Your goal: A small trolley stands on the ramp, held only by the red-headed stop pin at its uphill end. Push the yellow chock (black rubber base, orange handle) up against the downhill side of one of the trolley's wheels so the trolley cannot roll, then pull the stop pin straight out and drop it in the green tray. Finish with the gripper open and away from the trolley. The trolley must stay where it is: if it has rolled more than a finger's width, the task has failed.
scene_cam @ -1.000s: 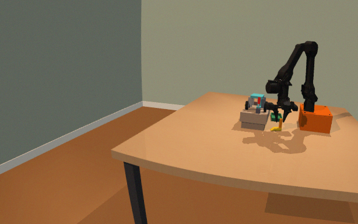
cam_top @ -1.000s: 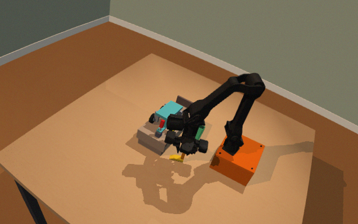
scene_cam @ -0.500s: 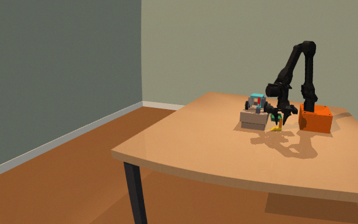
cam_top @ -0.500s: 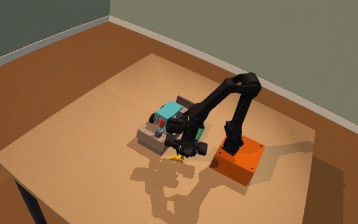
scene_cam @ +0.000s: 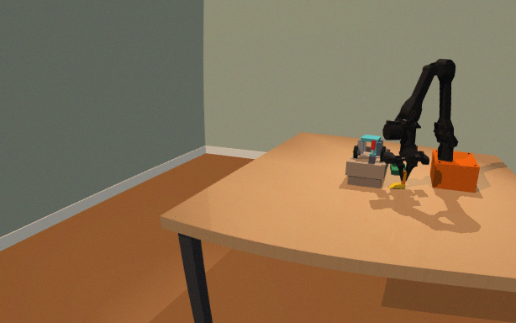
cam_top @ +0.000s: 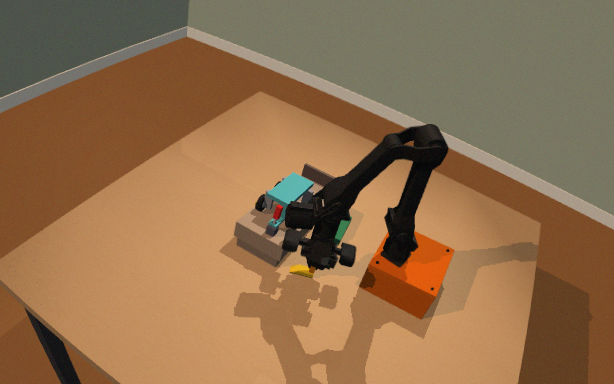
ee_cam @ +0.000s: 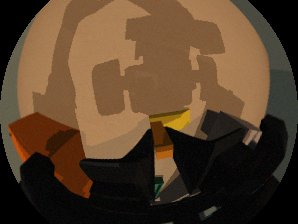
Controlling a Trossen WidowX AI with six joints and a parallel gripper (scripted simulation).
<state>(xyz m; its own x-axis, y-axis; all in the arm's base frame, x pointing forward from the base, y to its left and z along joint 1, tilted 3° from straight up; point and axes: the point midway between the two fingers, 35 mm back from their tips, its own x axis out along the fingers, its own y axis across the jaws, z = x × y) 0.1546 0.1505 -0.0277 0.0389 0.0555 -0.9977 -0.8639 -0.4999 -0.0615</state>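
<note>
The teal-topped trolley is 17 cm ahead of my gripper tip, 7 cm to the right of it and 8 cm above it. Also, from my gripper tip: yellow chock: 2 cm ahead, 1 cm to the left, 1 cm below; red-headed stop pin: 13 cm ahead, 3 cm to the left, 10 cm above; ramp block: 17 cm ahead, 8 cm to the right, 2 cm above.
</note>
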